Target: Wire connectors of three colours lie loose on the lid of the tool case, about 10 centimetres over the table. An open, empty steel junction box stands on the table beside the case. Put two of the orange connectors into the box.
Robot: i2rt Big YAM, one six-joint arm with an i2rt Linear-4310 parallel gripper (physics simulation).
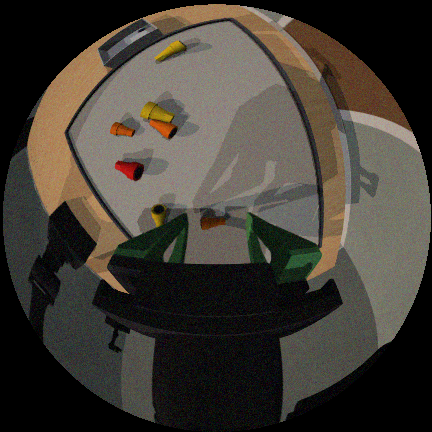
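Where they show: gripper, fingertip midpoint: (216,218); arm's base, link origin: (59,245).
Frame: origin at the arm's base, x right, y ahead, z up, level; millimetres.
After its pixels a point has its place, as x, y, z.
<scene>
My gripper (216,218) {55, 484, 23} is open, with its green fingers over the grey lid (210,90) {-47, 519, 15} of the tool case. An orange connector (213,222) {58, 480, 23} lies on its side on the lid, seen in the gap between the fingertips, with nothing gripped. A second orange connector (164,129) {-30, 478, 26} lies against a thick yellow connector (157,113) {-45, 478, 26} at the upper left. A third, smaller orange connector (122,130) {-51, 445, 23} lies left of them. The steel junction box (131,42) stands on the table past the lid's upper left edge, its inside partly visible.
A red connector (130,170) {-16, 440, 30} lies left of the middle of the lid. A yellow connector (159,214) {30, 441, 29} is close beside the left finger. Another yellow connector (171,51) {-100, 507, 24} lies near the lid's far edge. The wooden table (52,125) {-309, 158, -80} surrounds the case. A dark object (72,235) {11, 92, -33} stands at the left table edge.
</scene>
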